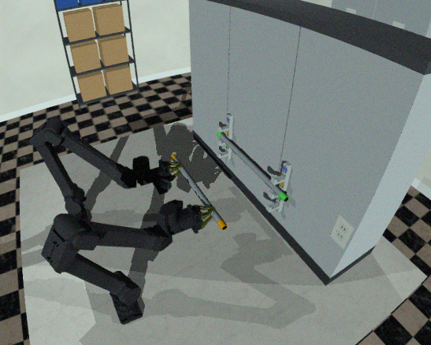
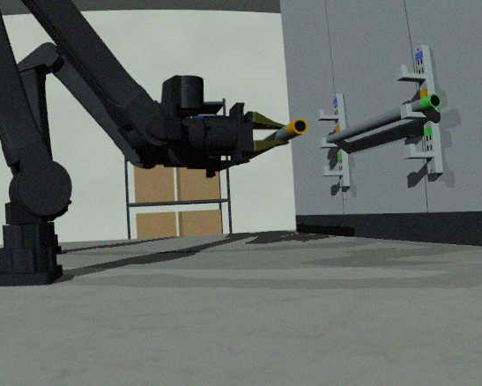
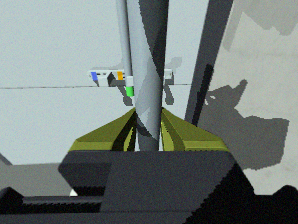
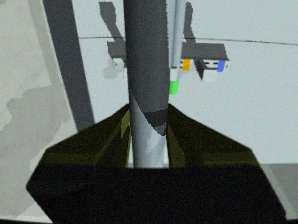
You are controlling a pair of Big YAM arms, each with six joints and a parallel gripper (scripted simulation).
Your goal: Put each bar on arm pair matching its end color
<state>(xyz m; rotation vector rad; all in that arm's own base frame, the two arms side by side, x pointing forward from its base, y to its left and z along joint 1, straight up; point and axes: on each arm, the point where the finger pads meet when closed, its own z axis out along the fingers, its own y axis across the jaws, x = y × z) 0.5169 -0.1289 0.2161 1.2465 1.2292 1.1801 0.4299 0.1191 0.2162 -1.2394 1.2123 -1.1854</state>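
The orange-ended bar is 2 cm ahead of my right hand and 15 cm to the left of it. Also, from my right hand: green-ended bar: 27 cm ahead, 10 cm to the left, 4 cm above; grey cabinet wall: 46 cm ahead, 12 cm to the left, 23 cm above; wall outlet: 23 cm ahead, 41 cm to the right, 8 cm above.
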